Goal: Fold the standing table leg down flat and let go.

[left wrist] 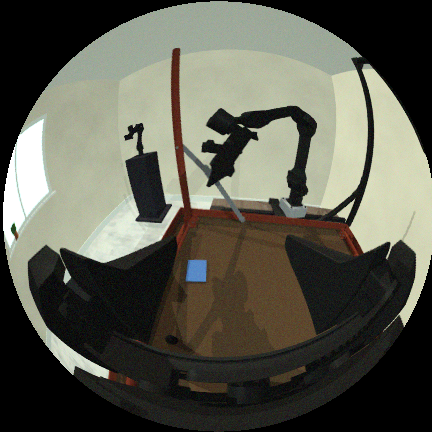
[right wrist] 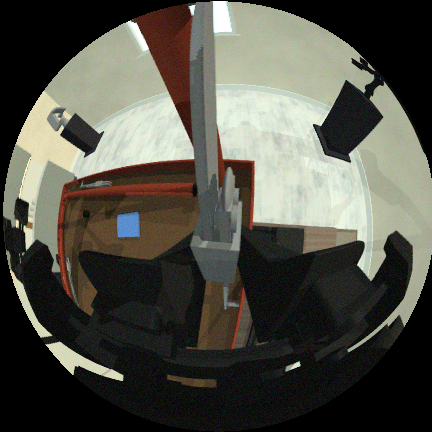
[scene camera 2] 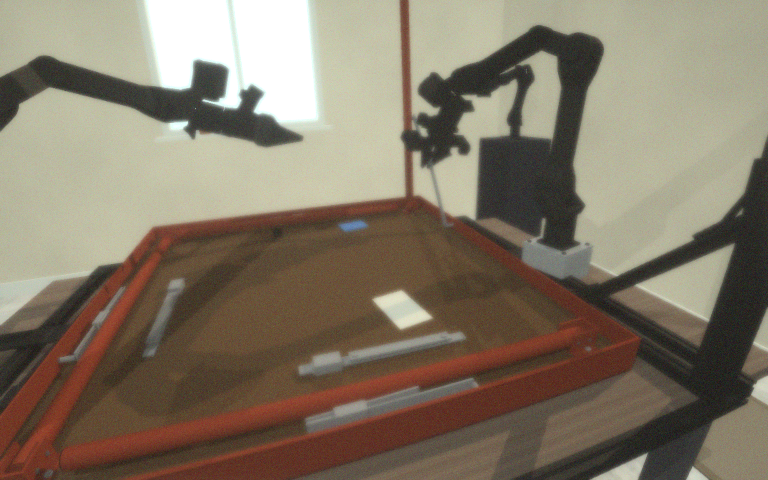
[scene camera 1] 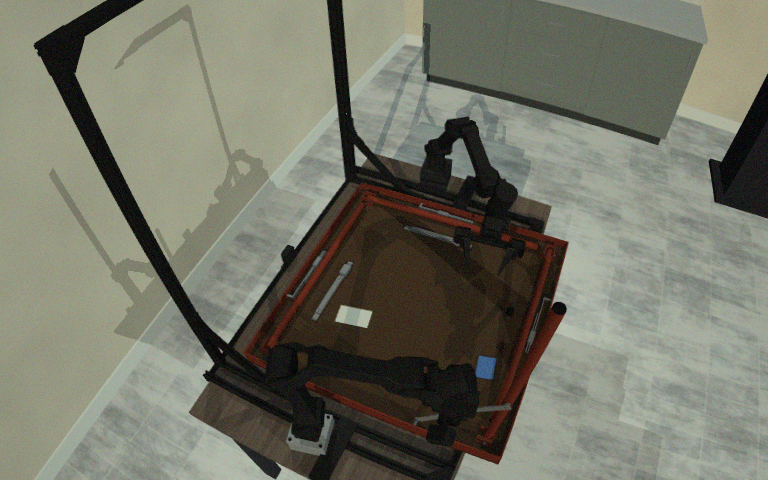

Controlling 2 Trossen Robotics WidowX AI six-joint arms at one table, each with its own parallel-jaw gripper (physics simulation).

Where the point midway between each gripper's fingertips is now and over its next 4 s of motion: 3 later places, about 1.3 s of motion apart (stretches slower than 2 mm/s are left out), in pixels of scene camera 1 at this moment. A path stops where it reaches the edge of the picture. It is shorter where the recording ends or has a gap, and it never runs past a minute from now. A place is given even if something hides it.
My left gripper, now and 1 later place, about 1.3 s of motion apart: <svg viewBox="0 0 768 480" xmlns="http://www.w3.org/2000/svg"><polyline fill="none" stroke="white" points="482,272 437,181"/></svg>
My right gripper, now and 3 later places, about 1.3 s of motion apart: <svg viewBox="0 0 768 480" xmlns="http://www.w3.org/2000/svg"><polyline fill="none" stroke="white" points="466,416 459,414 449,410 447,410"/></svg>
